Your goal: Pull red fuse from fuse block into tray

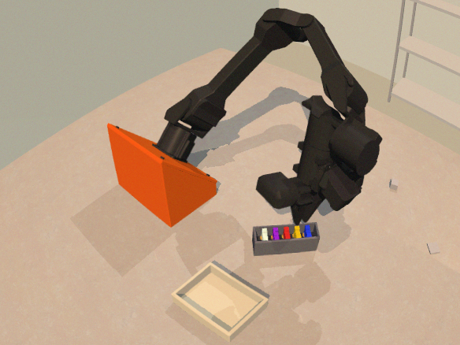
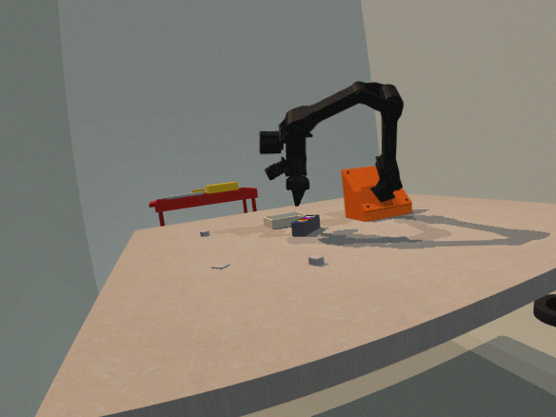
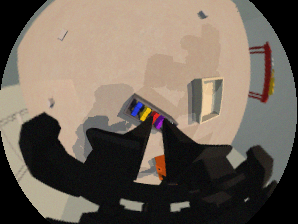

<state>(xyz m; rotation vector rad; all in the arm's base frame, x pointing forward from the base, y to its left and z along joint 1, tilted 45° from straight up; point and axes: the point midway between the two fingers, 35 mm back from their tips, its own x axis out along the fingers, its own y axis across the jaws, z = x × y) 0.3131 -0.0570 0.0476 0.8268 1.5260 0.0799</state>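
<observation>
The red fuse lies 20 mm behind my gripper tip and 60 mm below it. The rest, counted from my gripper tip: cream tray 40 mm behind, 180 mm to the right, 80 mm below; purple fuse 40 mm behind, 10 mm to the right, 60 mm below; yellow fuse 10 mm behind, 20 mm to the left, 60 mm below.
</observation>
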